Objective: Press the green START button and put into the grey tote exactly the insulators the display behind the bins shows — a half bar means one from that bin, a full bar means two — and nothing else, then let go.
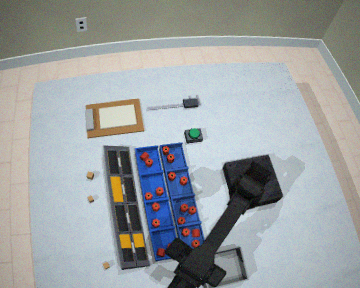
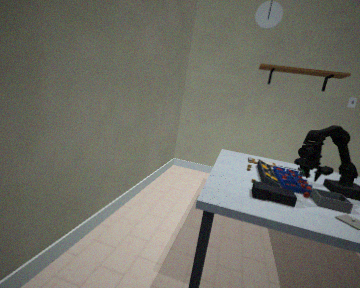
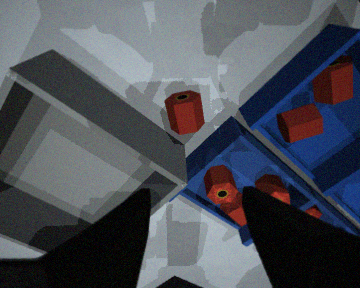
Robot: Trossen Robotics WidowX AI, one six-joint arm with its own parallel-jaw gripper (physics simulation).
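Note:
My gripper (image 3: pixel 196 196) (image 2: pixel 317 175) is open and empty, above the area between the grey tote (image 1: pixel 243 262) (image 2: pixel 332 202) (image 3: pixel 100 110) and the nearest blue bins (image 1: pixel 150 182) (image 3: pixel 295 65). No insulator shows in the visible part of the tote. One red insulator (image 3: pixel 184 112) stands on the table outside the tote, near its corner. The bins hold red insulators, such as this one (image 3: pixel 300 122). The display (image 1: pixel 120 207) shows a full orange bar (image 1: pixel 116 189) in the second row left, and half bars (image 1: pixel 125 241) (image 1: pixel 139 240) in both fourth-row cells. The green START button (image 1: pixel 194 133) stands beyond the bins. The arm hides part of the tote.
A clipboard (image 1: pixel 117 116) and a caliper-like tool (image 1: pixel 190 103) lie beyond the bins. Small wooden cubes (image 1: pixel 90 175) (image 1: pixel 90 199) (image 1: pixel 106 265) lie behind the display. A black box (image 2: pixel 274 194) stands beside the bins, near the table edge. The arm's base (image 1: pixel 270 192) is at the right.

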